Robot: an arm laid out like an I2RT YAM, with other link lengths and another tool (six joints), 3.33 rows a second.
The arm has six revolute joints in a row. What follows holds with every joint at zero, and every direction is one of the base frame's. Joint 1 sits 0.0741 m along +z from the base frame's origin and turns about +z. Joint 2 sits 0.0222 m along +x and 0.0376 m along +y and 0.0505 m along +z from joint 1 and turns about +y. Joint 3 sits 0.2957 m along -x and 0.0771 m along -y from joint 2 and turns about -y. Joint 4 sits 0.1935 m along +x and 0.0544 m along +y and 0.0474 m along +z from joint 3 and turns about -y. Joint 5 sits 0.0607 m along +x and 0.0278 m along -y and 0.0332 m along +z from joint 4 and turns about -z. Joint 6 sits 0.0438 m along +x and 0.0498 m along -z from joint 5 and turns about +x. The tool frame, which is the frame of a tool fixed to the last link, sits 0.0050 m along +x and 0.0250 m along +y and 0.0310 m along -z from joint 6; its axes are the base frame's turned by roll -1.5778, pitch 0.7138 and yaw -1.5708 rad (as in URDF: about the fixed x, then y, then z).
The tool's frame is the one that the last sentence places.
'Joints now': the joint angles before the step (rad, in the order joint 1, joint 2, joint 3, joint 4, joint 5, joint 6). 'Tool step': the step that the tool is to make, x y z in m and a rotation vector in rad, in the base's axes. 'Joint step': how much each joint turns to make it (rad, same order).
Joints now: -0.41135 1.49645 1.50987 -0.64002 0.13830 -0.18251
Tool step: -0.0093 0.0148 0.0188 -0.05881 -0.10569 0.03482
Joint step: 0.04575 -0.07779 -0.00690 0.05013 0.01688 -0.00638
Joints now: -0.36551 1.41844 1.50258 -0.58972 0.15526 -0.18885
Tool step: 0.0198 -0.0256 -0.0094 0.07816 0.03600 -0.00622
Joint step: -0.08234 0.11248 0.06569 -0.01838 -0.09481 0.01049
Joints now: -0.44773 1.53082 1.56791 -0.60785 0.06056 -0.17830
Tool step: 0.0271 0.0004 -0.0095 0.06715 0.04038 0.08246
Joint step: 0.02912 0.10402 0.07318 -0.03417 -0.06889 0.00595
